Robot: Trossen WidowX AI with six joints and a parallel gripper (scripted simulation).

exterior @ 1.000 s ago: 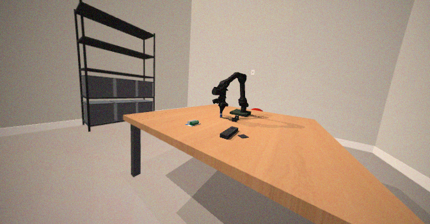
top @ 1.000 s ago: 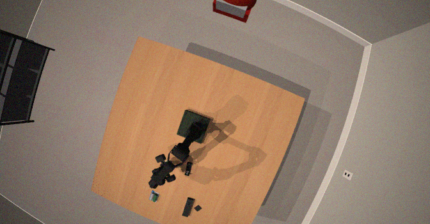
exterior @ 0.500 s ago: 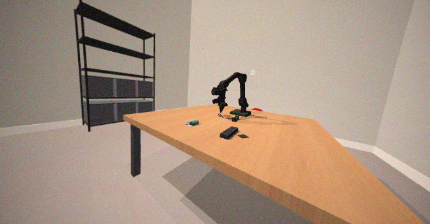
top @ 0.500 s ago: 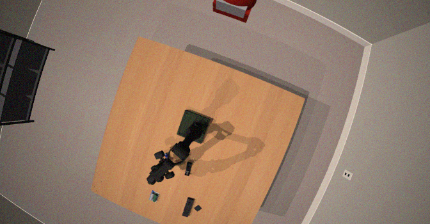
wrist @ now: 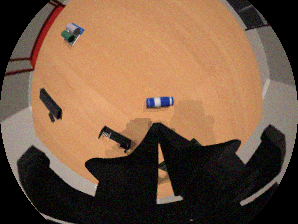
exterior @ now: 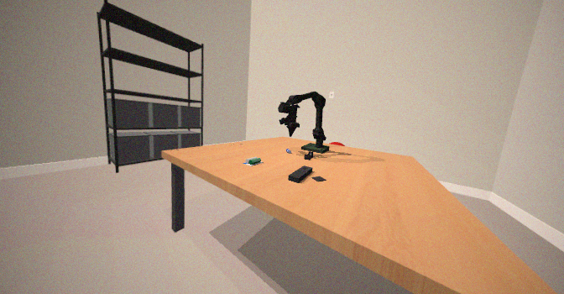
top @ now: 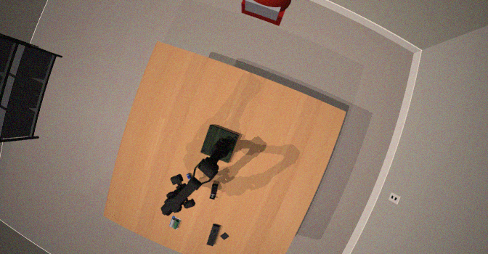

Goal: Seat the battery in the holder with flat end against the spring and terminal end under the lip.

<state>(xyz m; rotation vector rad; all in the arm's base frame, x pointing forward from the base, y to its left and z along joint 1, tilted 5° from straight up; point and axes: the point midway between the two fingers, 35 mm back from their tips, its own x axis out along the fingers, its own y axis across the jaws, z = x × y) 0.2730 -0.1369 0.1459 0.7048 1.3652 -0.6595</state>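
My gripper tip is 11 cm above the blue battery, 2 cm past it and 1 cm to the left of it. Also, from my gripper tip: long black block: 33 cm ahead, 22 cm to the left, 10 cm below; then black square plate: 32 cm ahead, 29 cm to the left, 12 cm below.
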